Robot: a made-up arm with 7 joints.
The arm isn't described. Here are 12 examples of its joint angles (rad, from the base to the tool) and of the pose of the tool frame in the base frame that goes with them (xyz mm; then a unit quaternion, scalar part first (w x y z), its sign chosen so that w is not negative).
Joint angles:
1: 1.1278 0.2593 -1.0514 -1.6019 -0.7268 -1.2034 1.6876
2: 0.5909 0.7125 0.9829 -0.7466 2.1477 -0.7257 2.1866
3: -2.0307 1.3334 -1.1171 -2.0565 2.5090 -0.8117 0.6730
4: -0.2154 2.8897 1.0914 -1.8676 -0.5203 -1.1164 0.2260
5: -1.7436 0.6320 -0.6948 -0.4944 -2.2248 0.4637 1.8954
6: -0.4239 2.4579 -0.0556 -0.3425 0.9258 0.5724 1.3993
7: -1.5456 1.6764 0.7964 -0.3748 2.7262 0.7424 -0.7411
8: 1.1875 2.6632 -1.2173 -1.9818 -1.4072 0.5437 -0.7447
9: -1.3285 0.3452 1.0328 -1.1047 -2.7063 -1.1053 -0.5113
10: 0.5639 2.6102 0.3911 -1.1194 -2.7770 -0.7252 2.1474
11: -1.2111 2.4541 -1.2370 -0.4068 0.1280 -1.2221 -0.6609
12: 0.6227 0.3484 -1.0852 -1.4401 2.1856 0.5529 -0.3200
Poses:
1: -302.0 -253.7 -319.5 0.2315 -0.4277 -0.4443 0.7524
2: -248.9 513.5 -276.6 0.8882 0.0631 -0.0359 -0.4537
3: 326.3 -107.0 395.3 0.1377 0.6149 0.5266 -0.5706
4: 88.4 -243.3 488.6 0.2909 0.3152 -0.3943 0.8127
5: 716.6 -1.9 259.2 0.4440 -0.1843 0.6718 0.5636
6: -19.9 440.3 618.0 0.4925 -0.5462 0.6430 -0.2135
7: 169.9 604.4 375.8 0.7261 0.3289 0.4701 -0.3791
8: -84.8 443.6 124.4 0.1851 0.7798 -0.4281 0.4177
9: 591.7 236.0 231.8 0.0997 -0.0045 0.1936 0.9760
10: 413.6 318.6 396.2 0.3430 0.2230 0.0222 -0.9122
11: -221.7 612.9 429.4 0.1452 0.1653 -0.1911 -0.9566
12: -181.9 -148.4 -474.9 0.6388 -0.1522 -0.3253 0.6804
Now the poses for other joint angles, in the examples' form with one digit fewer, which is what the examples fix.
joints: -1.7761 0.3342 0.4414 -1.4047 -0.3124 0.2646 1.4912
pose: 351 -60 525 0.519 0.330 0.600 -0.511
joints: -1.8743 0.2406 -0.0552 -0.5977 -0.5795 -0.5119 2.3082
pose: 533 -248 392 0.150 0.619 0.635 -0.437
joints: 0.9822 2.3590 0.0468 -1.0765 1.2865 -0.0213 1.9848
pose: 353 492 147 0.105 0.372 -0.865 0.320
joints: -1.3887 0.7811 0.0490 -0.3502 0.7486 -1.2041 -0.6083
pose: 692 280 138 0.604 -0.402 0.671 0.153
